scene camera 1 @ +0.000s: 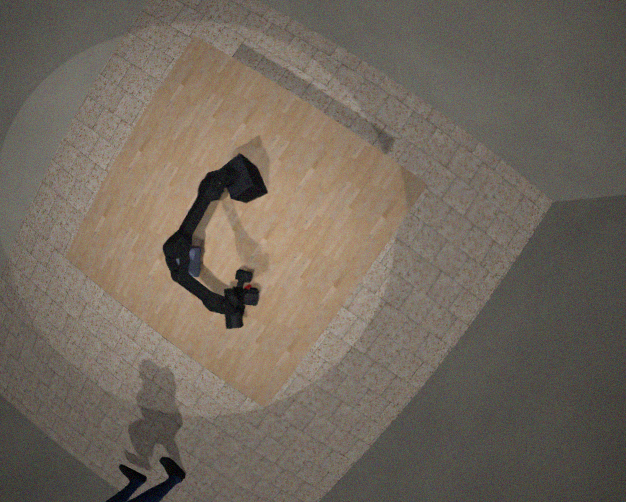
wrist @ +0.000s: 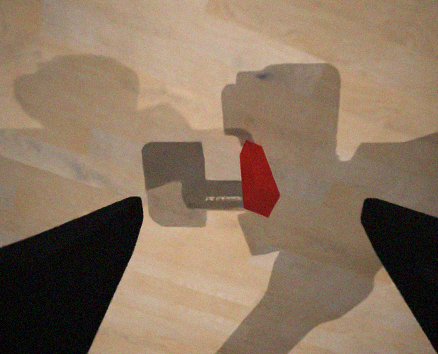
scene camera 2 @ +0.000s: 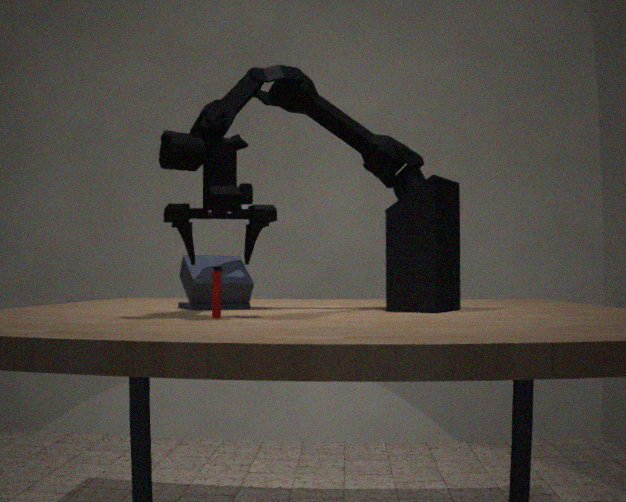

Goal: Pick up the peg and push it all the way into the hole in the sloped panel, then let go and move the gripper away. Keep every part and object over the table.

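Frame: origin at the arm's base, x up, y ahead, z left, level; metres.
Where they show: gripper, fingertip midpoint: (scene camera 1: 245, 288) (wrist: 251, 208) (scene camera 2: 220, 264); arm's base, origin of the base link: (scene camera 1: 232, 176) (scene camera 2: 419, 199).
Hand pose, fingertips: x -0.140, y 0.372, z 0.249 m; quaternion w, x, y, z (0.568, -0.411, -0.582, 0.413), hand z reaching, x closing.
Observation:
Each offset is from my fingertips to the centre of the thing. Level surfaces: height alone.
The red peg @(dx -0.051, dy +0.006, dz -0.001 m) (scene camera 1: 247, 286) (scene camera 2: 216, 292) (wrist: 258, 180) stands upright on the table, with a dark top end in the second scene view. My gripper (scene camera 1: 239, 293) (scene camera 2: 220, 263) (wrist: 251, 208) is open and empty and points down. Its fingertips are at about the height of the peg's top in the second scene view. In the wrist view the peg shows between the two fingers, nearly midway, and touches neither. The blue-grey block with the sloped panel @(dx -0.034, dy +0.062, dz -0.298 m) (scene camera 1: 195, 261) (scene camera 2: 235, 292) stands behind the peg in the second scene view. Its hole cannot be made out.
The wooden table @(dx -0.091 m) (scene camera 1: 313, 209) (scene camera 2: 323, 326) carries the arm's black base (scene camera 1: 244, 180) (scene camera 2: 423, 251), at the right in the second scene view. The arm partly covers the panel block in the first scene view. A person's legs (scene camera 1: 156, 488) show on the floor beyond the table's edge.

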